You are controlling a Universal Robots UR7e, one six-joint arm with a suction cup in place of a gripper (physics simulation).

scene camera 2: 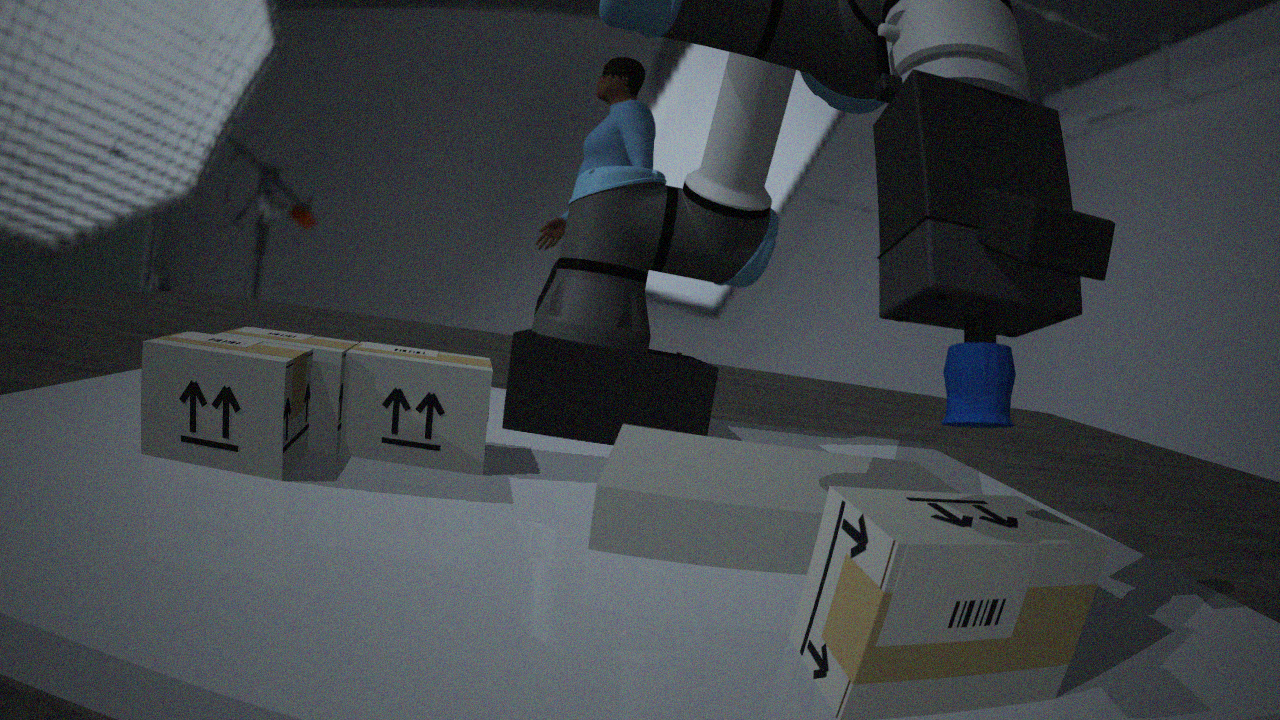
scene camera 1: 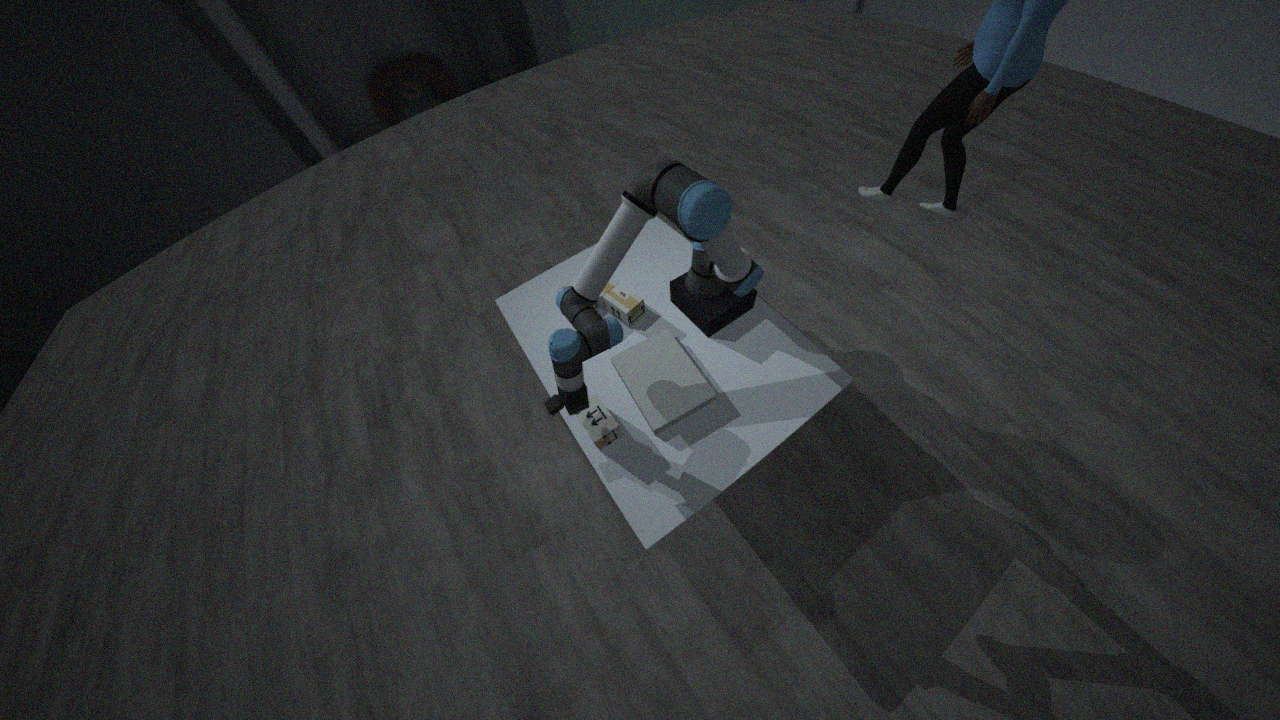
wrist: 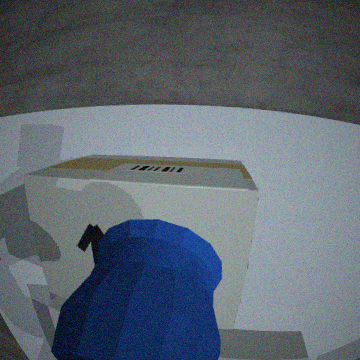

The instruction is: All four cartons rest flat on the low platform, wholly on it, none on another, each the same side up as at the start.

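Seen in the pictures: end effector, tool point: [scene camera 2: 977, 424] [wrist: 156, 270]; arm's base, origin of the base link: [scene camera 2: 589, 341] [scene camera 1: 704, 283].
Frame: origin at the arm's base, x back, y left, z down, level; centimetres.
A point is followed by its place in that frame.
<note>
The low platform [scene camera 1: 657, 367] @[x -33.4, y 18.3, z 5.9 cm] [scene camera 2: 716, 474] @[x -37.7, y 14.0, z 5.9 cm] is a plain beige slab, with no carton seen on it. One carton [scene camera 1: 597, 424] @[x -60.9, y 27.6, z 1.3 cm] [scene camera 2: 993, 573] @[x -65.4, y 24.3, z 2.8 cm] [wrist: 230, 225] @[x -63.9, y 19.5, z 1.3 cm] lies on the white table beside the platform, its arrows facing up on its top face and its barcode on a side face. Three cartons stand on the table at left in scene camera 2, close together: a front one [scene camera 2: 214, 407] @[x -47.9, y -25.4, z 5.6 cm], one behind [scene camera 2: 326, 380] @[x -36.6, y -20.2, z 3.9 cm] and a right one [scene camera 2: 416, 407] @[x -33.8, y -11.7, z 5.3 cm], with arrows upright on the two nearer faces. My blue suction cup [scene camera 2: 978, 422] [wrist: 160, 232] is open, holds nothing and hangs a little above the lone carton's height, apart from it.
The robot's dark base [scene camera 1: 711, 306] @[x -4.9, y 10.6, z 0.1 cm] [scene camera 2: 608, 389] @[x -10.2, y 3.7, z 4.3 cm] stands on the white table [scene camera 1: 646, 519] @[x -62.4, y 58.4, z 10.6 cm] [scene camera 2: 402, 582] @[x -57.3, y -4.5, z 10.6 cm], behind the platform in scene camera 2. A person [scene camera 1: 1011, 53] [scene camera 2: 619, 134] in a blue top stands beyond the table. The arm partly hides the carton group in scene camera 1.
</note>
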